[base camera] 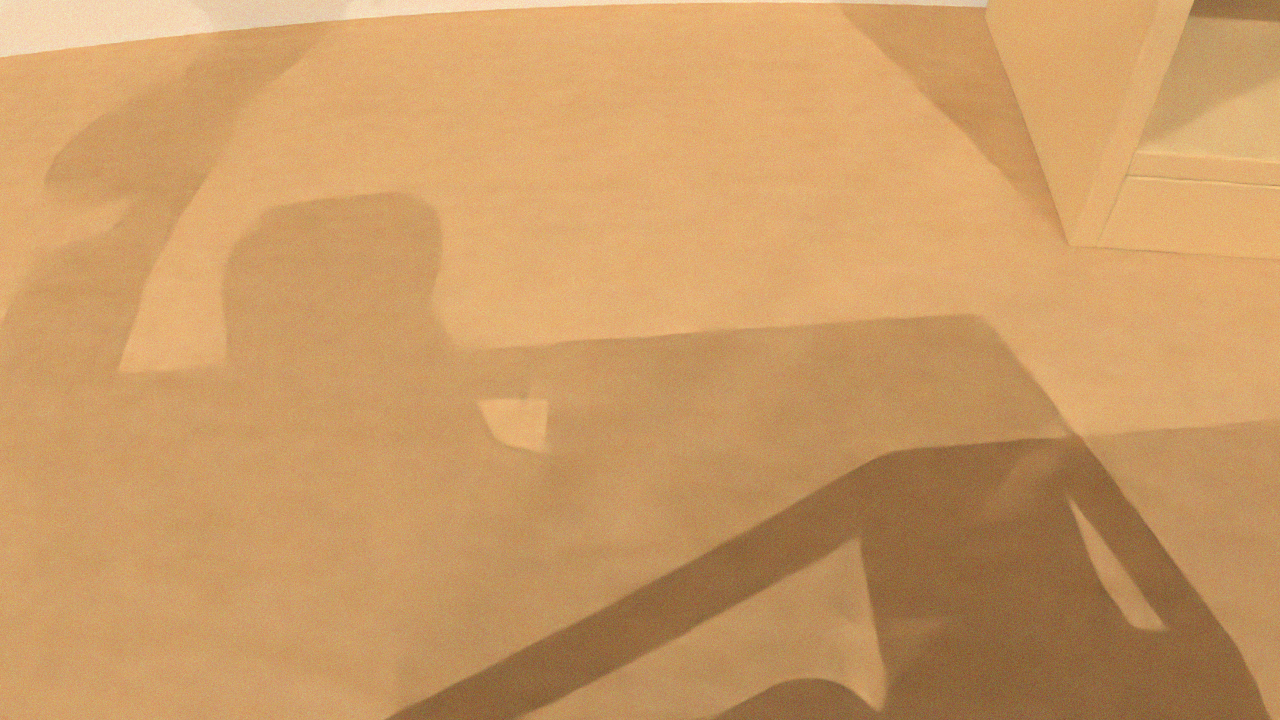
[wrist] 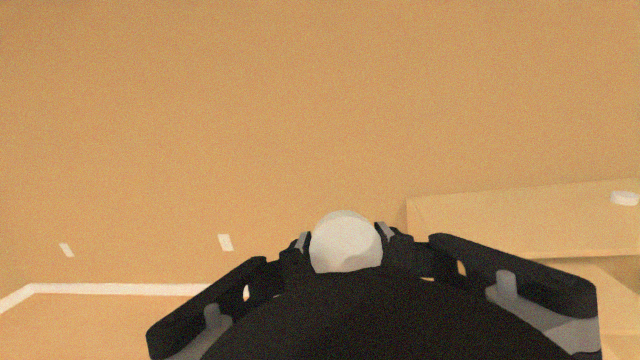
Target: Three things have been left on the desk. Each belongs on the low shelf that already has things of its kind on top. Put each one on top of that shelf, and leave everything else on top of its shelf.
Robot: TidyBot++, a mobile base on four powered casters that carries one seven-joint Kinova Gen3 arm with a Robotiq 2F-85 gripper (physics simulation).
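Places are measured from the arm's base along level axes (x ahead, y left, z up), in metres.
Where they show: gripper, fingertip midpoint: (wrist: 343, 239).
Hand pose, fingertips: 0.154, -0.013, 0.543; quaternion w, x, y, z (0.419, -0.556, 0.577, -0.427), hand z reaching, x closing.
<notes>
After its pixels a point has its place, as x, y, z.
My gripper (wrist: 343, 239) @(0.154, -0.013, 0.543) is shut on a white round thing (wrist: 346, 241) @(0.134, -0.014, 0.555), which sits between the fingertips in the wrist view. A low wooden shelf (wrist: 480, 225) @(0.584, -0.443, 0.213) stands at the right of the wrist view, beyond and to the right of the gripper. A white disc (wrist: 624, 198) @(0.577, -0.857, 0.234) lies on its top near the right edge of the view. In the base camera view the lower left corner of a wooden shelf (base camera: 1029, 116) @(0.636, -0.281, -0.386) shows at the upper right. The desk does not show in either view.
A plain wall (wrist: 300, 100) @(0.958, 0.056, 0.677) rises behind the shelf. A white baseboard (wrist: 120, 289) @(1.234, 1.628, -0.349) runs along its foot at the lower left, with two small pale marks on the wall above it. Wooden floor (base camera: 671, 179) @(0.593, 0.016, -0.397) with shadows lies ahead of the base, left of the shelf.
</notes>
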